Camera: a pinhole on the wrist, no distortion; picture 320 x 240 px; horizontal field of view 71.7 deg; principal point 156.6 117.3 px. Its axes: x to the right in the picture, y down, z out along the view. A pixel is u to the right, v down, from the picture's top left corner.
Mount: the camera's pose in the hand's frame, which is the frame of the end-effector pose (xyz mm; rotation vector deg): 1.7 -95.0 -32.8 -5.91 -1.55 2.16
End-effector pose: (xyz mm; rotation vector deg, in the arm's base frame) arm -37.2 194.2 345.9 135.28 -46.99 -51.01
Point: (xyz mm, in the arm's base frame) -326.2 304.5 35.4
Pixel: 96 60
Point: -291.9 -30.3 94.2
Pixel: 215 187
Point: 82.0 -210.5 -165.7
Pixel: outside the picture
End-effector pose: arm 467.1 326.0 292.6 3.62 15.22 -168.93
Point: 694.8 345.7 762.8
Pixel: 48 115
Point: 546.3 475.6 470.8
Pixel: 12 16
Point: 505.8 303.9 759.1
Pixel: 135 114
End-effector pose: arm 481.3 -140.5 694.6 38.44 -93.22 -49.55
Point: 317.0 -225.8 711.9
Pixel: 305 162
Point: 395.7 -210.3 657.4
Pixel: 271 138
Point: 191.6 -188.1 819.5
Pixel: 291 211
